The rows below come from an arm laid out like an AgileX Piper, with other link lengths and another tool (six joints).
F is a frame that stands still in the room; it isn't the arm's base.
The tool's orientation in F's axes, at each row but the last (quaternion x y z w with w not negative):
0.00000 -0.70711 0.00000 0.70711
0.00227 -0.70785 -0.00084 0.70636
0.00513 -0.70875 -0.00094 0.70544
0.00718 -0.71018 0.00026 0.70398
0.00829 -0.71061 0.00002 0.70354
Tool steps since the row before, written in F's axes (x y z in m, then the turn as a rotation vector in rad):
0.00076 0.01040 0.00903 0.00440 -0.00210 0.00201
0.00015 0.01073 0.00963 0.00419 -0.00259 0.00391
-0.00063 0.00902 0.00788 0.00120 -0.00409 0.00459
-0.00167 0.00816 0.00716 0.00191 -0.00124 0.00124
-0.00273 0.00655 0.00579 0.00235 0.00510 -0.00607
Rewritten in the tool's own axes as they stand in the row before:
0.00903 0.01040 -0.00076 0.00201 -0.00210 -0.00440
0.00958 0.01077 -0.00019 0.00391 -0.00258 -0.00419
0.00781 0.00909 0.00054 0.00462 -0.00406 -0.00120
0.00709 0.00825 0.00152 0.00124 -0.00125 -0.00191
0.00574 0.00665 0.00259 -0.00615 0.00500 -0.00235

